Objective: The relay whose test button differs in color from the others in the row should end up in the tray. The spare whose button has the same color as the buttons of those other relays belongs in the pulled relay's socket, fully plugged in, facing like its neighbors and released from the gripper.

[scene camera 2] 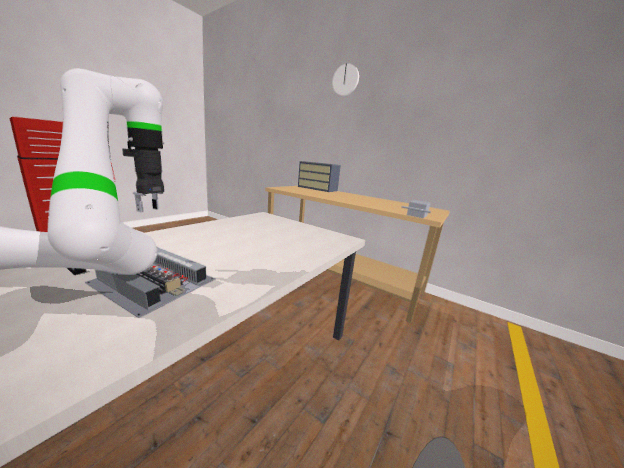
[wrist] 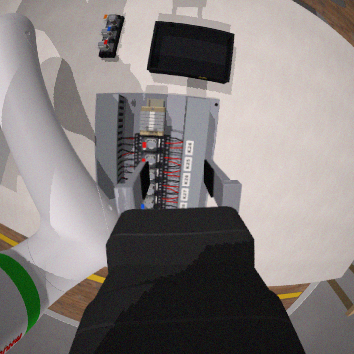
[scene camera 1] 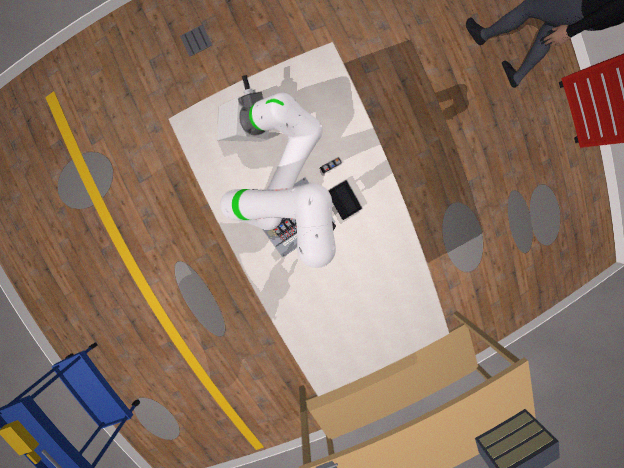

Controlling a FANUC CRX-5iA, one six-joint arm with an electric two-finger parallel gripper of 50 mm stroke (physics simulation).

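Frame: origin at the arm's base, x left, y back, z up, level; metres.
Seen in the pictures: gripper, fingertip midpoint: [scene camera 2: 148, 210] [wrist: 176, 171]; arm's base, link origin: [scene camera 1: 254, 118].
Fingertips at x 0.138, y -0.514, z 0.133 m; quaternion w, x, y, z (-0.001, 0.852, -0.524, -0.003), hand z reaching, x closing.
Note:
Offsets run from my fingertips to a thing's middle. "spot": to the spot under its first point.
The grey relay panel [scene camera 1: 285, 248] [scene camera 2: 128, 291] [wrist: 202, 125] lies on the table. In the wrist view its row shows relays with red buttons, such as the end relay {dz -0.187, dx -0.020, dy +0.044 m} [wrist: 150, 144], and a blue-button relay {dz -0.187, dx -0.135, dy +0.001 m} [wrist: 148, 204] lower down, partly hidden by the gripper body. Other buttons in between are covered by the left finger. The spare holder {dz -0.208, dx +0.164, dy +0.232 m} [scene camera 1: 330, 165] carries an orange-button spare {dz -0.208, dx +0.195, dy +0.241 m} [wrist: 112, 20], a blue-button spare {spot: dz -0.193, dx +0.156, dy +0.221 m} [wrist: 108, 33] and a red-button spare {dz -0.208, dx +0.133, dy +0.223 m} [wrist: 105, 45]. The black tray {dz -0.217, dx +0.188, dy +0.052 m} [scene camera 1: 345, 199] [wrist: 191, 50] is empty. My gripper [scene camera 2: 146, 202] [wrist: 176, 171] is open and empty, high above the panel.
A beige terminal block {dz -0.188, dx +0.023, dy +0.060 m} [wrist: 152, 119] stands at the row's end, between grey wire ducts. Labels run beside the row. In scene camera 1 the white arm covers much of the panel. The spare holder and tray lie beyond the panel's terminal-block end in the wrist view.

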